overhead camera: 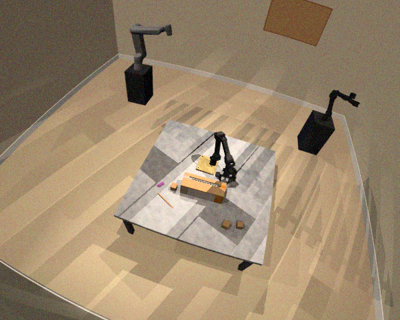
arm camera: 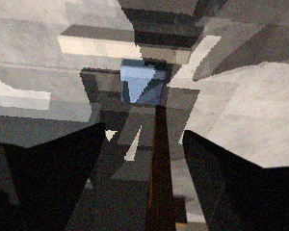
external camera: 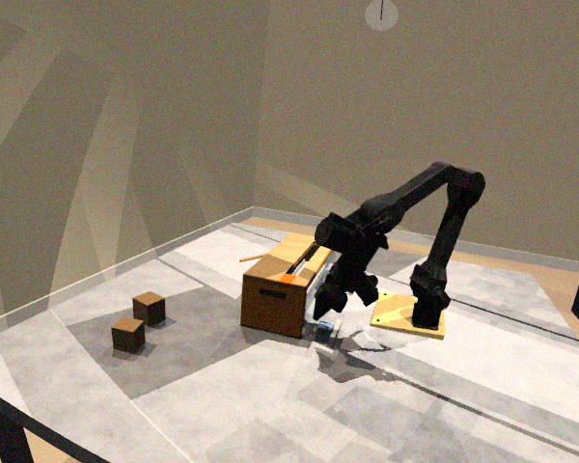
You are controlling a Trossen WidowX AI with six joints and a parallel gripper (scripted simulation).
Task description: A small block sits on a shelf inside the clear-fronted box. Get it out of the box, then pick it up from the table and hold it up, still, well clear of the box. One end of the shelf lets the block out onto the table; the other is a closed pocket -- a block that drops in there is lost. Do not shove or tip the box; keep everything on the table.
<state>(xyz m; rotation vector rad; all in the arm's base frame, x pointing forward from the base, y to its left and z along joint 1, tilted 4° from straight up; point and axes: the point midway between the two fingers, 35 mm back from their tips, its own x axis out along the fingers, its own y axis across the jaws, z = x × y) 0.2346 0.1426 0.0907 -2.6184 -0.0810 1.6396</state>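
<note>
Now: gripper tip 2 cm past the blue block and 4 cm above it. From my gripper tip the other things lie so: thin stick: 30 cm ahead, 45 cm to the right, 6 cm below.
</note>
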